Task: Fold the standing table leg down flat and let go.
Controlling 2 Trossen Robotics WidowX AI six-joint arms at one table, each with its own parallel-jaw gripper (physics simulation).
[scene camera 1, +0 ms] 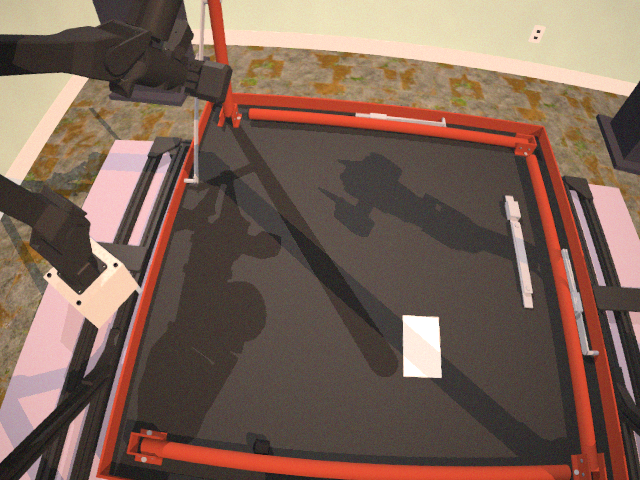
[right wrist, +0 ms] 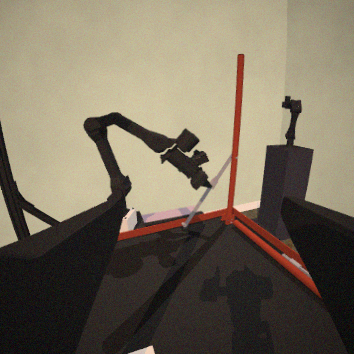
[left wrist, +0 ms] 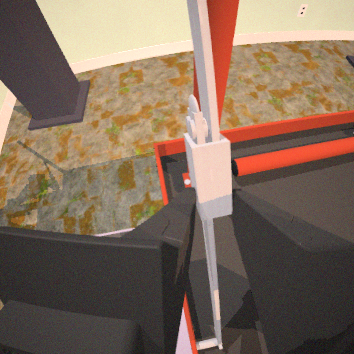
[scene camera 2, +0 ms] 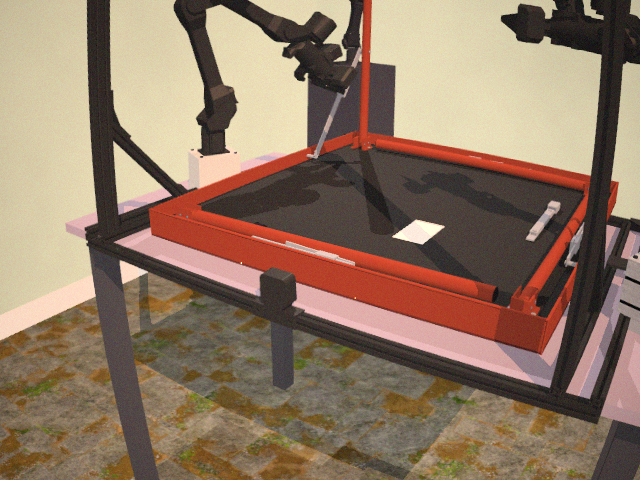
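Where they show: left gripper, between the fingertips: (scene camera 1: 198, 79) (right wrist: 210, 185) (left wrist: 212, 196) (scene camera 2: 341, 92); right gripper, between the fingertips: (right wrist: 202, 205) (scene camera 2: 515, 20); left arm's base, origin of its link: (scene camera 1: 82, 270) (scene camera 2: 213, 151).
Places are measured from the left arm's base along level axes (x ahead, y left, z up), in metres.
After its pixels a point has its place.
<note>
The red table leg (scene camera 1: 219, 41) @[x -0.062, y 0.441, z 0.148 m] (scene camera 2: 366, 77) @[x -0.059, y 0.446, z 0.150 m] (left wrist: 222, 40) @[x -0.063, y 0.439, z 0.145 m] (right wrist: 237, 125) @[x -0.061, y 0.455, z 0.339 m] stands upright at the back left corner of the upturned table (scene camera 1: 387, 105) @[x 0.206, y 0.651, z -0.017 m] (scene camera 2: 403, 289) @[x 0.704, y 0.054, z -0.054 m]. A thin grey-white folding brace (scene camera 1: 195, 134) @[x -0.021, y 0.308, z 0.035 m] (scene camera 2: 330, 118) @[x -0.028, y 0.322, z 0.048 m] (left wrist: 212, 170) @[x -0.052, y 0.367, z 0.131 m] (right wrist: 196, 209) @[x -0.023, y 0.313, z 0.020 m] runs from the leg down to the table's rim. My left gripper (scene camera 1: 212, 85) @[x -0.049, y 0.364, z 0.112 m] (scene camera 2: 348, 82) @[x -0.049, y 0.364, z 0.112 m] (left wrist: 212, 196) @[x -0.049, y 0.364, z 0.112 m] (right wrist: 210, 185) @[x -0.049, y 0.364, z 0.112 m] is shut on the brace at its pale block, beside the leg; the fingers hide part of the brace. My right gripper (scene camera 2: 511, 21) @[x 0.594, y 0.352, z 0.341 m] (right wrist: 202, 205) @[x 0.594, y 0.352, z 0.341 m] is open and empty, high at the right in scene camera 2, away from the leg.
Folded red legs (scene camera 1: 361, 121) @[x 0.184, y 0.574, z -0.022 m] (scene camera 1: 553, 248) @[x 0.637, y 0.513, z -0.031 m] (scene camera 1: 361, 467) @[x 0.513, y 0.016, z -0.042 m] lie along the other sides. A white sheet (scene camera 1: 421, 346) @[x 0.502, y 0.225, z -0.063 m] (scene camera 2: 418, 231) @[x 0.502, y 0.225, z -0.063 m] and a loose pale bar (scene camera 1: 521, 258) @[x 0.591, y 0.467, z -0.047 m] (scene camera 2: 542, 222) @[x 0.600, y 0.462, z -0.047 m] lie on the underside. Dark frame posts (scene camera 2: 99, 103) @[x 0.228, y -0.294, z 0.179 m] (scene camera 2: 599, 155) @[x 0.981, y 0.102, z 0.206 m] stand at the sides.
</note>
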